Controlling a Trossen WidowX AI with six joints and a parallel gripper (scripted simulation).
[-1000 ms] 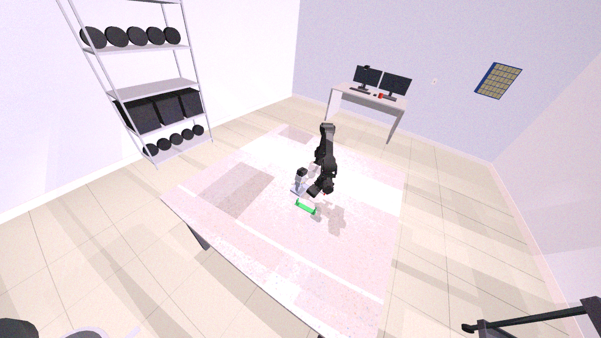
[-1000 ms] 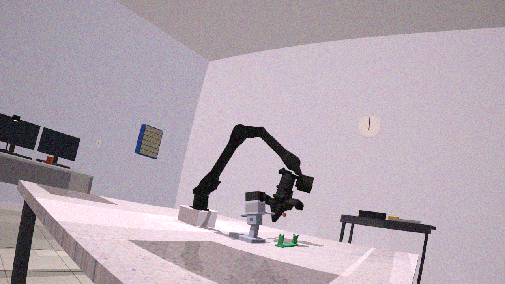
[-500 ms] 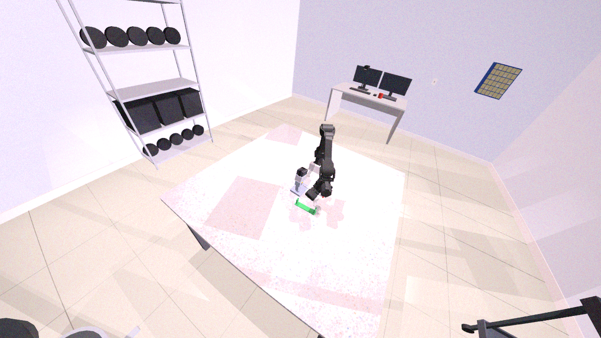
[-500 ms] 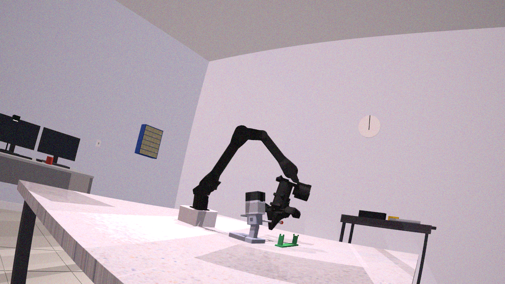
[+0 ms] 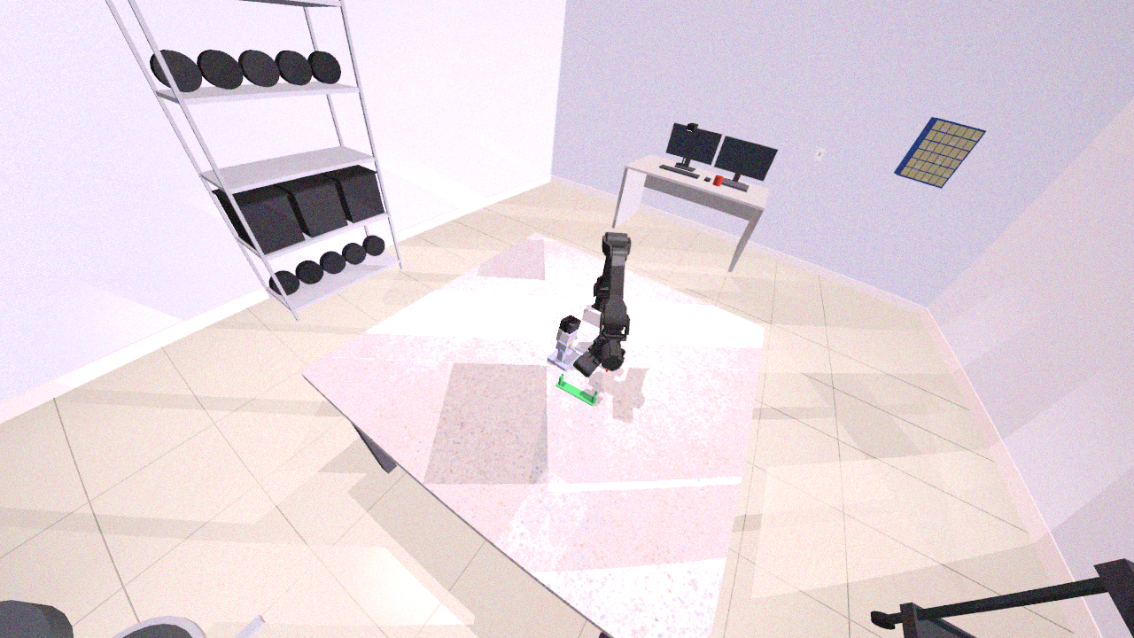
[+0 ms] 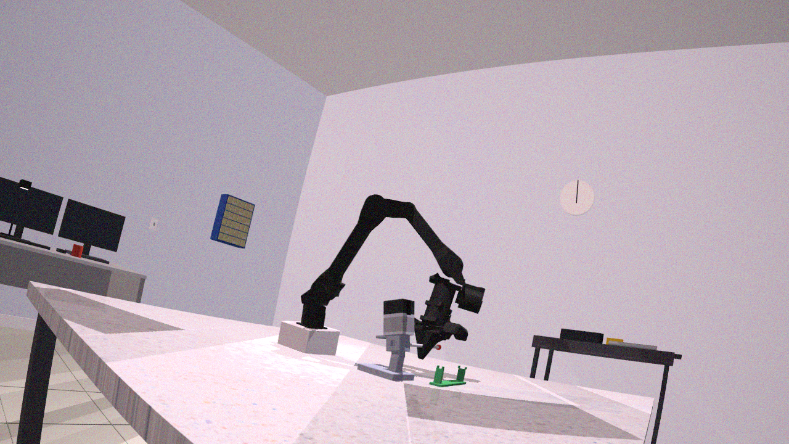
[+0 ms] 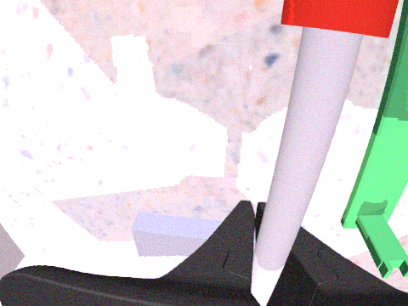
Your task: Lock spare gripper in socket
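My gripper tip is now 10 cm to the left of the grey mount. From my gripper tip the other things lie so: spare gripper (10 cm to the right, 8 cm above); cradle (8 cm ahead, 3 cm to the left, 2 cm below).
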